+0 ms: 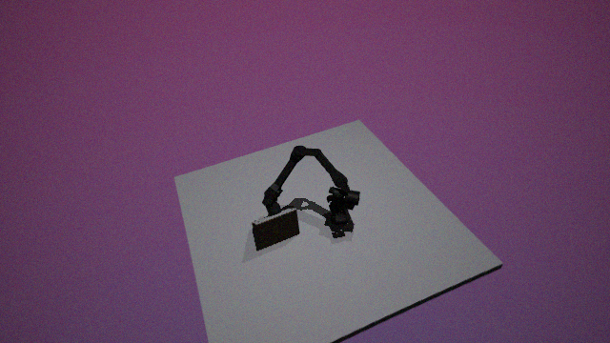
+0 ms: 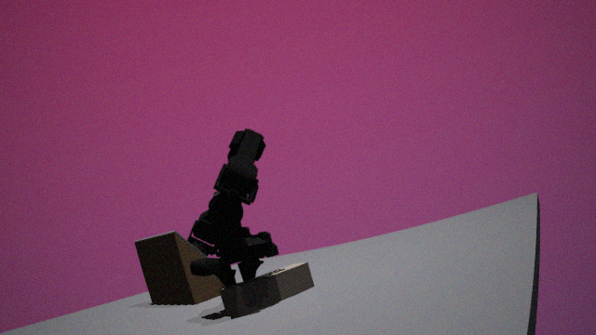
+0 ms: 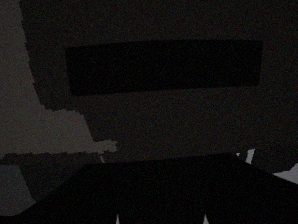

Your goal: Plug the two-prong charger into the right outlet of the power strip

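Right now the dark two-prong charger is 20 mm ahead of my gripper tip and 10 mm above it.
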